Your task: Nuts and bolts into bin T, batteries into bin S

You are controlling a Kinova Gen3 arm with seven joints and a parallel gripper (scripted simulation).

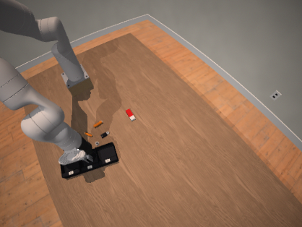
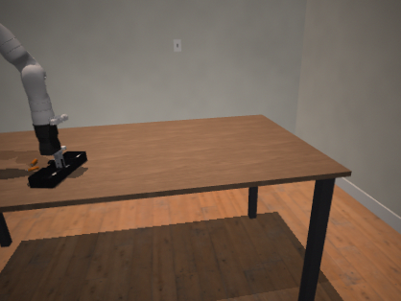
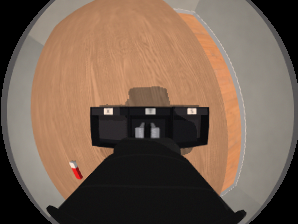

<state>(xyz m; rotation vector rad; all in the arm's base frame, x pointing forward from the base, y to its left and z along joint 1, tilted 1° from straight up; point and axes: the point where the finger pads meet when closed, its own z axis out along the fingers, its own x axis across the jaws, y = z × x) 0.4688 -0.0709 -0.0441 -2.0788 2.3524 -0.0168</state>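
Right now the black bin row is 10 mm to the right of my hand and 20 mm below it. Round my hand: grey nut: 60 mm behind, 50 mm to the left, 30 mm below; red block: 130 mm behind, 260 mm to the left, 30 mm below; black piece: 90 mm behind, 100 mm to the left, 30 mm below.
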